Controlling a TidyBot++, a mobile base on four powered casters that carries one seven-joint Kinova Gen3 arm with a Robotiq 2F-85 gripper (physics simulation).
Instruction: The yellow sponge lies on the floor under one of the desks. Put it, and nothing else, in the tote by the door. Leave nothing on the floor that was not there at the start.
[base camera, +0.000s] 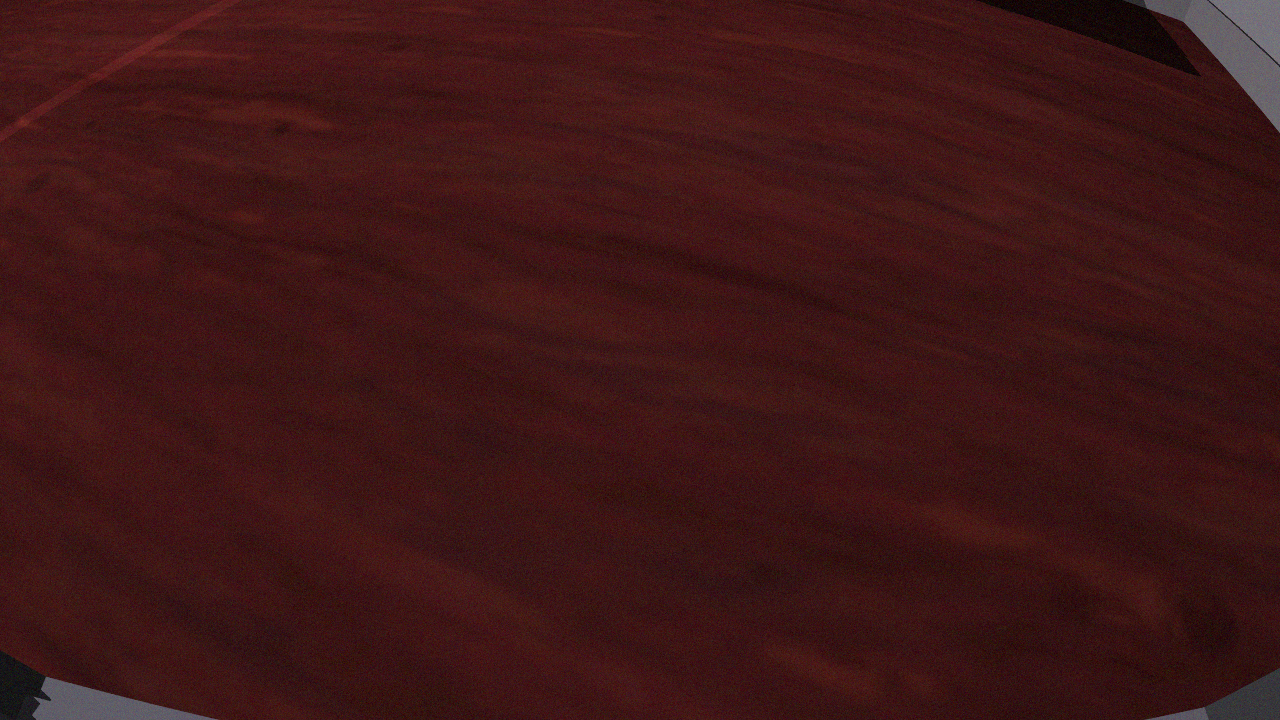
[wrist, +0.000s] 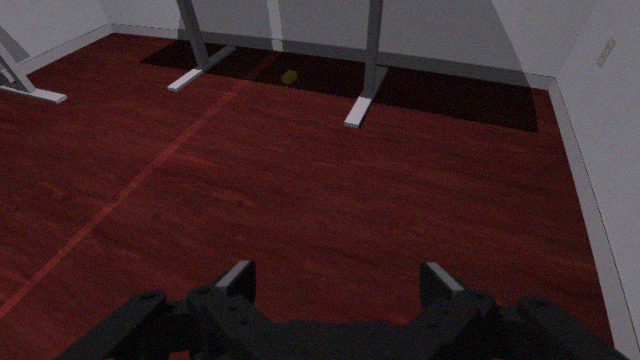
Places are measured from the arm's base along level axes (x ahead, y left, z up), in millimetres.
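Pixels of known places: gripper, fingertip midpoint: (wrist: 336, 280).
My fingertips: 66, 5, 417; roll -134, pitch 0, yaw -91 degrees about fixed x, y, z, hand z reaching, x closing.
For each thing: its top centre in the pictures, then the offset to it from my fingertips, as dx, dy, dz. "spot": a spot on its surface instead.
- small yellow sponge, top centre: (wrist: 289, 73) +1767, +280, -768
- right leg, surface spot: (wrist: 374, 45) spot: +1511, -229, -493
A small yellow sponge (wrist: 289, 77) lies on the floor in the dark shadow under a desk, in the upper middle of the wrist view. It is between the desk's two legs, nearer the left one. My gripper (wrist: 336, 280) is open, with no thing between its fingers, and is well apart from the sponge. The sponge and the tote do not show in the base camera view. The tote does not show in the wrist view.
The desk's left leg (wrist: 194, 37) and right leg (wrist: 374, 45) stand on pale feet. Part of another leg with a foot (wrist: 42, 95) shows at the far left. A wall (wrist: 605, 125) with a skirting board runs along the right, and another wall stands behind the desk.
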